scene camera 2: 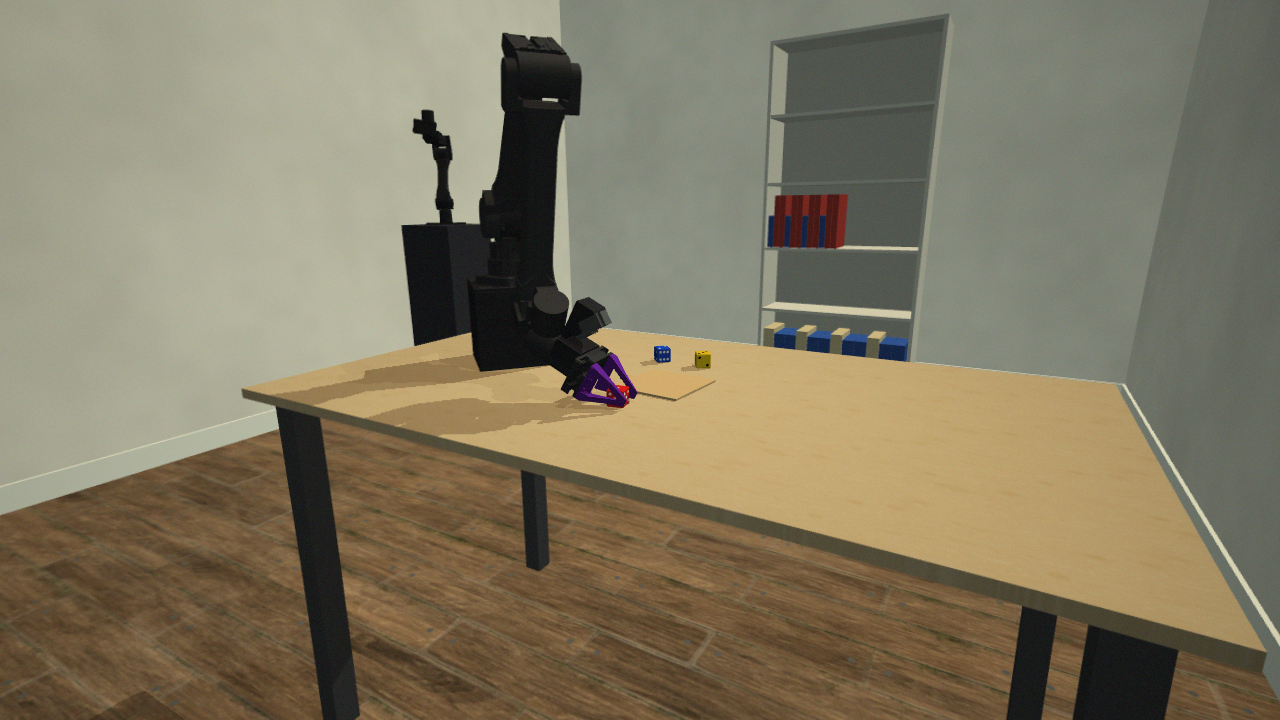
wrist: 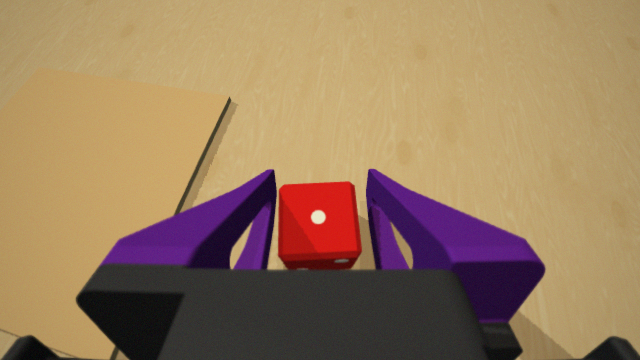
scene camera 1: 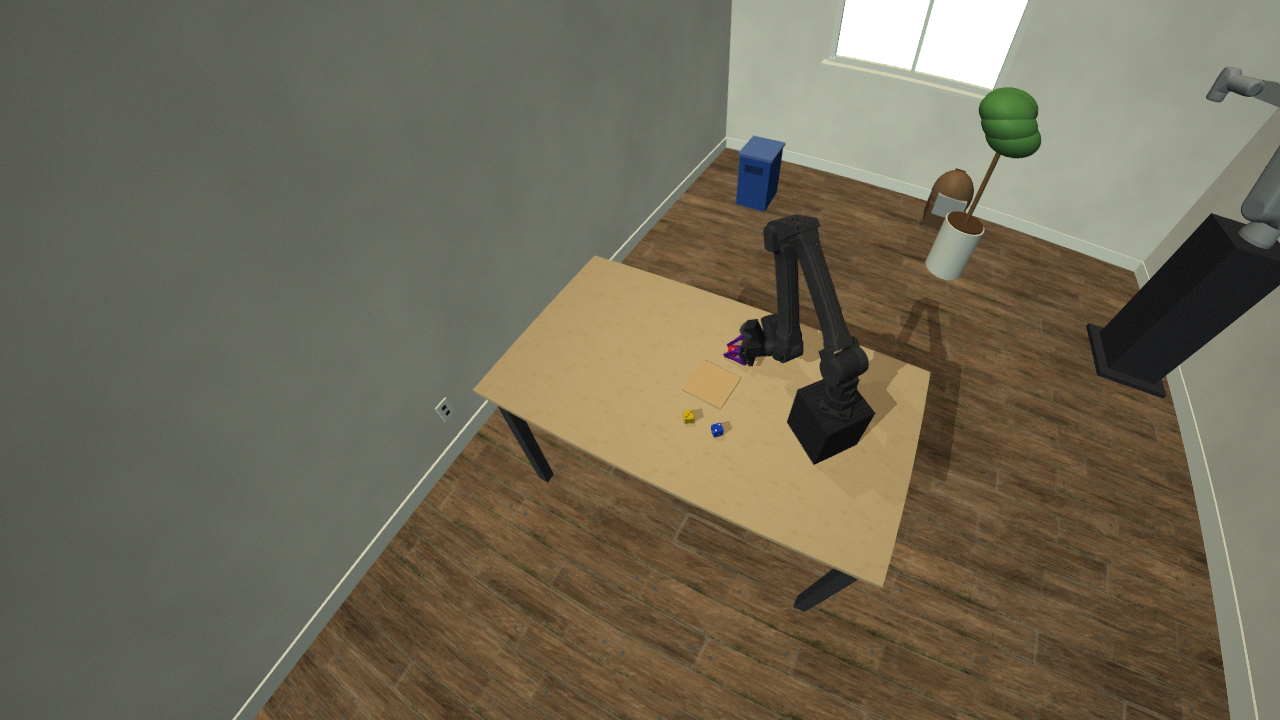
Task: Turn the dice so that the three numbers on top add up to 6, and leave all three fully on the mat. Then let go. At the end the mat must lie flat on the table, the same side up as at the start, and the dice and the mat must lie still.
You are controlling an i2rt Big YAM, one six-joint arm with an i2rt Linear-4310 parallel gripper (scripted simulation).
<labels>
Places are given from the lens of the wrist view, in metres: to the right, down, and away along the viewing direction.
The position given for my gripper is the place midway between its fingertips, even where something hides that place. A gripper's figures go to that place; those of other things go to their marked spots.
my gripper (wrist: pixel 321 180): 0.00, 0.00, 0.13
tan mat (wrist: pixel 96 158): -0.12, -0.01, 0.15
red die (wrist: pixel 318 228): 0.00, 0.02, 0.10
The marked spots on the red die and the tan mat are 0.13 m apart.
</labels>
